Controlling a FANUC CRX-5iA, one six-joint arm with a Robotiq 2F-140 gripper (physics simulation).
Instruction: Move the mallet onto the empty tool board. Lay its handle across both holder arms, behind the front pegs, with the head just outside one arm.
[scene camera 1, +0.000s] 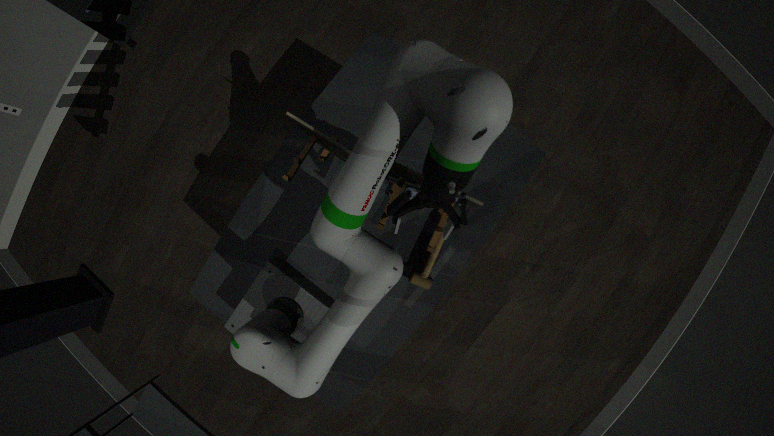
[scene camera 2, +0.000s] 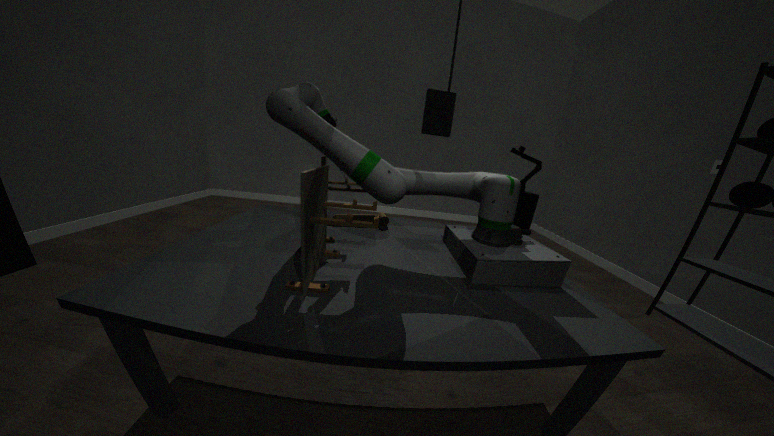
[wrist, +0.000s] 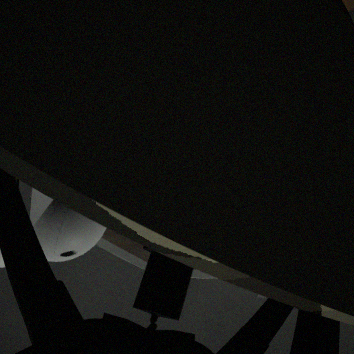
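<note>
The scene is very dark. Upright wooden tool boards stand in a row on the table, seen from above in scene camera 1 and edge-on in scene camera 2. Wooden holder arms stick out from them. My gripper is open and empty. It hangs close over the right-hand board's arms, beside a long holder arm. I cannot make out the mallet; the gripper and forearm cover that spot. The wrist view is almost black and shows only the finger outlines and the floor's rim.
The white arm reaches from its grey base block across the dark table. A lamp hangs overhead. A black shelf rack stands on the right.
</note>
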